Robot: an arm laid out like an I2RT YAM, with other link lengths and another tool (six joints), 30 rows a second.
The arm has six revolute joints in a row. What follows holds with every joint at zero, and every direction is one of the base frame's.
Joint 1 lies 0.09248 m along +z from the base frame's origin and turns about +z.
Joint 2 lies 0.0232 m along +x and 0.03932 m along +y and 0.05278 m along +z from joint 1 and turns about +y.
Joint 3 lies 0.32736 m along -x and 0.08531 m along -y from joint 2 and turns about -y.
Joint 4 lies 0.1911 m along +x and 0.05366 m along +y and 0.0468 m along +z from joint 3 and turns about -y.
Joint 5 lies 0.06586 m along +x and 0.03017 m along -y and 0.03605 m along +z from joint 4 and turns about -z.
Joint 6 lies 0.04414 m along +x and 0.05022 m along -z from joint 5 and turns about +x.
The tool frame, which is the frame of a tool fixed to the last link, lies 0.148 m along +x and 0.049 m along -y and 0.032 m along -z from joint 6; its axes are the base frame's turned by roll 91.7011, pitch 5.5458 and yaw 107.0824 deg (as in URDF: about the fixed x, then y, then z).
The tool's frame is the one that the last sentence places.
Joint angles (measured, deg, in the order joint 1, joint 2, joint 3, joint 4, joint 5, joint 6), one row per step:
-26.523, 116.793, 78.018, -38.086, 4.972, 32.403
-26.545, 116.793, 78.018, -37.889, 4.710, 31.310
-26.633, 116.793, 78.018, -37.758, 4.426, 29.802
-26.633, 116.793, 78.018, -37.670, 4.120, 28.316
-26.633, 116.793, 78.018, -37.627, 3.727, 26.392
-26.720, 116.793, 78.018, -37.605, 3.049, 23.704
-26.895, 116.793, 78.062, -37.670, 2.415, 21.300
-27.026, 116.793, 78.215, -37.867, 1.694, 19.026
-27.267, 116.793, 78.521, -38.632, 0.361, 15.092
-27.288, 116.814, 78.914, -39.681, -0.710, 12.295
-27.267, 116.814, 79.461, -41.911, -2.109, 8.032
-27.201, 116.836, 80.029, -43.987, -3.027, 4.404
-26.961, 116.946, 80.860, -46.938, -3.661, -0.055
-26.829, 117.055, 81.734, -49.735, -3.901, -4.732
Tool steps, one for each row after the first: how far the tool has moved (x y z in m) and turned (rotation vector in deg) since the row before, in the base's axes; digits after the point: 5 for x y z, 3 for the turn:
0.00110, -0.00085, -0.00001, -0.042, -0.096, 1.098
0.00063, -0.00140, 0.00005, -0.069, 0.023, 1.440
0.00086, -0.00079, 0.00004, -0.033, 0.042, 1.512
0.00087, -0.00089, 0.00006, -0.022, 0.110, 1.958
0.00106, -0.00121, -0.00001, 0.086, 0.110, 2.680
0.00063, -0.00142, 0.00010, 0.107, 0.098, 2.308
0.00107, -0.00083, 0.00035, 0.206, 0.036, 2.247
0.00063, -0.00045, 0.00066, 0.589, 0.293, 3.894
0.00024, 0.00143, 0.00080, 0.686, 0.398, 2.943
-0.00243, 0.00334, 0.00141, 1.180, 1.166, 4.477
-0.00232, 0.00250, 0.00163, 0.871, 1.089, 3.795
-0.00382, 0.00303, 0.00239, 0.897, 1.753, 4.737
-0.00357, 0.00087, 0.00286, 0.560, 1.647, 4.799

